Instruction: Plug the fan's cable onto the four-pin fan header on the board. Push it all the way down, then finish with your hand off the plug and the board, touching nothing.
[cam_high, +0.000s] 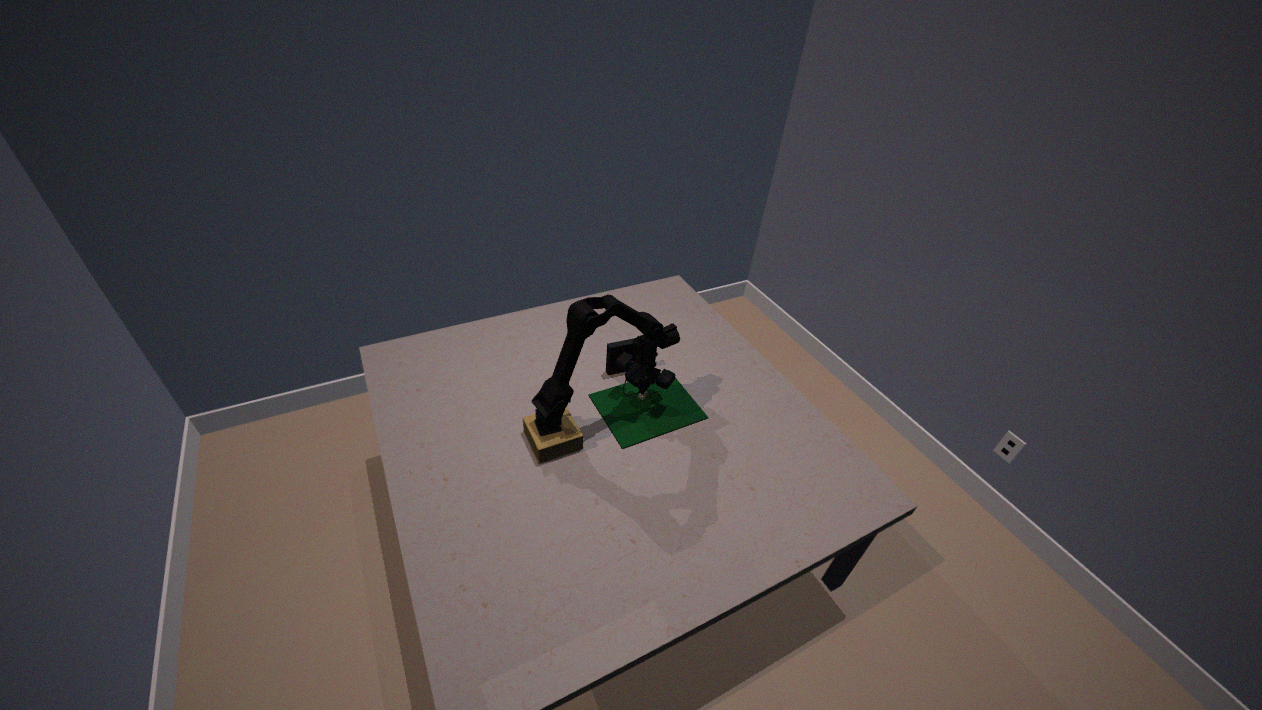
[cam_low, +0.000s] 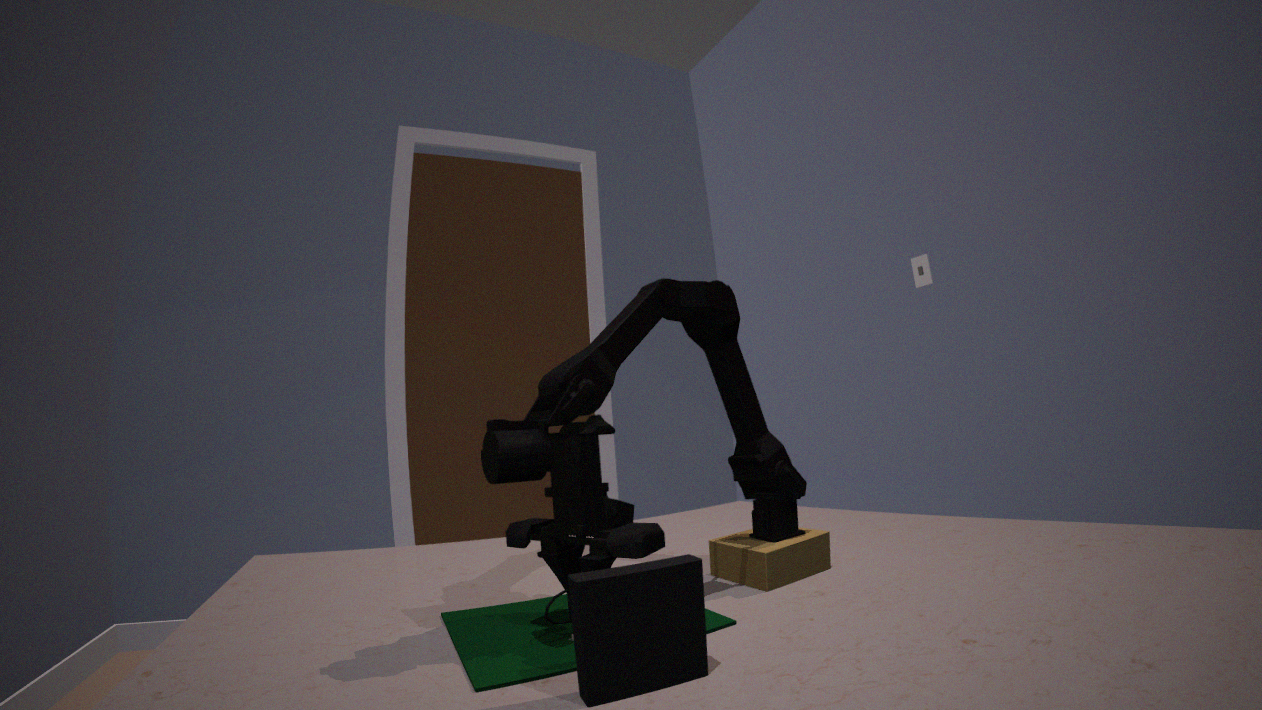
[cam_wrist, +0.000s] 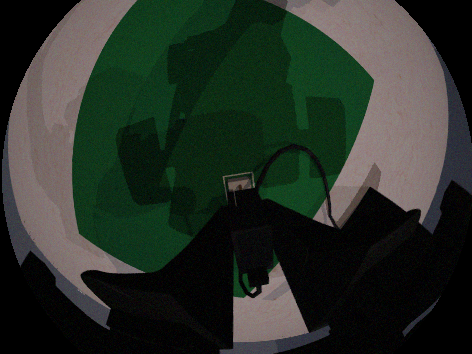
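Right now the black fan plug is 1 cm ahead of my gripper tip, 1 cm to the left of it and 1 cm above it. From my gripper tip the other things lie so: green board: 4 cm to the right, 5 cm below; black fan: 14 cm to the left, 2 cm above; pale four-pin header: 1 cm ahead, 1 cm to the left, 4 cm below.
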